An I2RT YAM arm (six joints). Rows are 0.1 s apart.
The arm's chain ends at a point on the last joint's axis. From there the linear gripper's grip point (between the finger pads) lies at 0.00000 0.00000 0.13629 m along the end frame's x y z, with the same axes.
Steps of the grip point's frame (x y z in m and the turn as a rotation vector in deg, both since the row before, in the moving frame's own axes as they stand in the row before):
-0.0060, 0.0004, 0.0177, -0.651, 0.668, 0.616
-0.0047, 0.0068, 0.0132, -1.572, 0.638, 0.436
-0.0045, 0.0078, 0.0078, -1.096, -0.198, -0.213
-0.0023, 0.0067, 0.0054, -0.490, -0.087, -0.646
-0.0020, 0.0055, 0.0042, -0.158, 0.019, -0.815
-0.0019, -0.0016, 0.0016, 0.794, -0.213, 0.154
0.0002, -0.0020, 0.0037, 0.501, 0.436, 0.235
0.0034, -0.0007, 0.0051, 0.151, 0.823, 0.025
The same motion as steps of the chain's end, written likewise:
-0.0076, -0.0012, 0.0177, -0.651, 0.668, 0.616
-0.0062, 0.0031, 0.0133, -1.572, 0.638, 0.436
-0.0040, 0.0052, 0.0078, -1.096, -0.198, -0.213
-0.0021, 0.0055, 0.0054, -0.490, -0.087, -0.646
-0.0020, 0.0051, 0.0042, -0.158, 0.019, -0.815
-0.0014, 0.0003, 0.0016, 0.794, -0.213, 0.154
-0.0008, -0.0008, 0.0037, 0.501, 0.436, 0.235
0.0014, -0.0003, 0.0051, 0.151, 0.823, 0.025

